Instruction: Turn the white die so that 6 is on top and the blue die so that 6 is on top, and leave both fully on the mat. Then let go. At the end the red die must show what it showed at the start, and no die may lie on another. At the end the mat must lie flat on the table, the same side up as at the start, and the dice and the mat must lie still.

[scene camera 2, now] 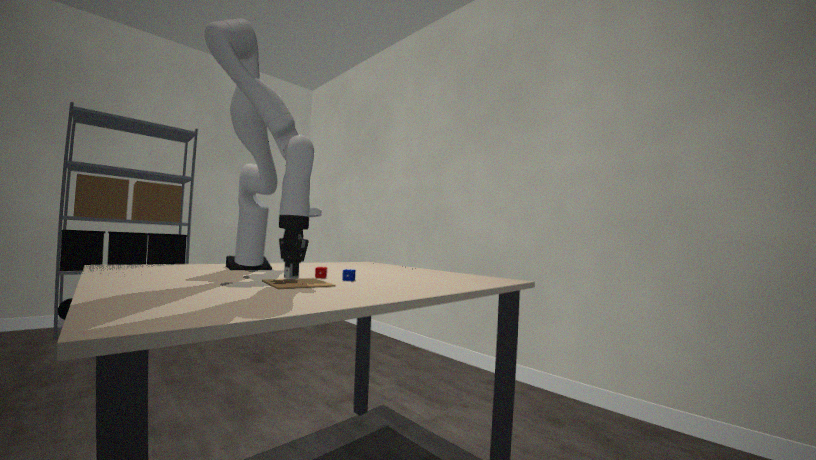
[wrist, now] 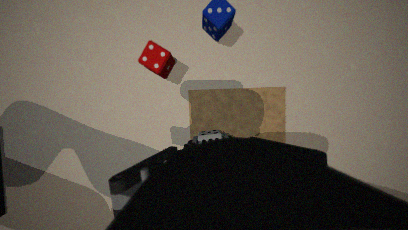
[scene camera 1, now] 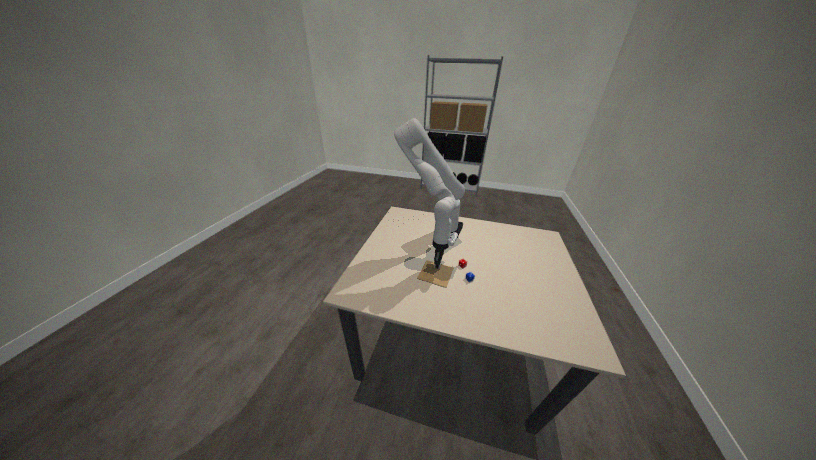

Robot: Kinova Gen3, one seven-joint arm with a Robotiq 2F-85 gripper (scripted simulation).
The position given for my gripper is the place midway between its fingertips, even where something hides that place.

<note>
In view: my gripper (scene camera 2: 291, 277), a red die (wrist: 155, 58) and a tan mat (wrist: 240, 112).
My gripper also shows in the wrist view (wrist: 209, 141).
</note>
